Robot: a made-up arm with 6 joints.
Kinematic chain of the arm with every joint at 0, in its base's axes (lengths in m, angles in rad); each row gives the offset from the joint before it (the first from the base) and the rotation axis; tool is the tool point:
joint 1: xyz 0 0 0.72 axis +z
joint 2: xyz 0.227 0 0 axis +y
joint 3: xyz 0 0 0.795 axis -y
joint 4: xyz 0 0 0.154 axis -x
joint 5: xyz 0.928 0 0 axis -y
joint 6: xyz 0.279 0 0 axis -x
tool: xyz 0 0 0
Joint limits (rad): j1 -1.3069..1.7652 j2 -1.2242..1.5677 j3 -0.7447..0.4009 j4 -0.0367..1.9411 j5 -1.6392..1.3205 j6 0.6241..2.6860
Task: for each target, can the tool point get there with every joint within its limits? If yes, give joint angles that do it. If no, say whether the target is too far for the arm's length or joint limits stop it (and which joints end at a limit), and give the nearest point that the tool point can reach.
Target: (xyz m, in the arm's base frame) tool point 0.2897 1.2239 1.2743
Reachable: yes | joints 1.3544 -0.2037 -0.4973 0.7005 -0.1121 0.7897
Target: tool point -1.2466 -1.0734 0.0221
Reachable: no: joint limits stop it (at a limit: joint 1) | nearest point -0.0839 -0.7592 0.0221 | short by 1.204 m
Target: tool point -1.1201 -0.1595 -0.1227
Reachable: no: joint limits stop it (at a limit: joint 1, joint 2, joint 3) | nearest point -0.3325 0.3481 -0.0789 | short by 0.938 m
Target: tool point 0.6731 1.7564 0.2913
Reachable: yes | joints 1.1636 1.1344 0.2437 0.7130 0.4385 1.4790
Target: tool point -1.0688 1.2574 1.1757
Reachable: no: joint limits stop it (at a limit: joint 1, joint 5) | nearest point -0.5434 1.3608 1.1757 | short by 0.535 m
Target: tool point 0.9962 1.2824 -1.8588
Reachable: no: too far | nearest point 0.7969 1.0258 -0.4654 | short by 1.431 m
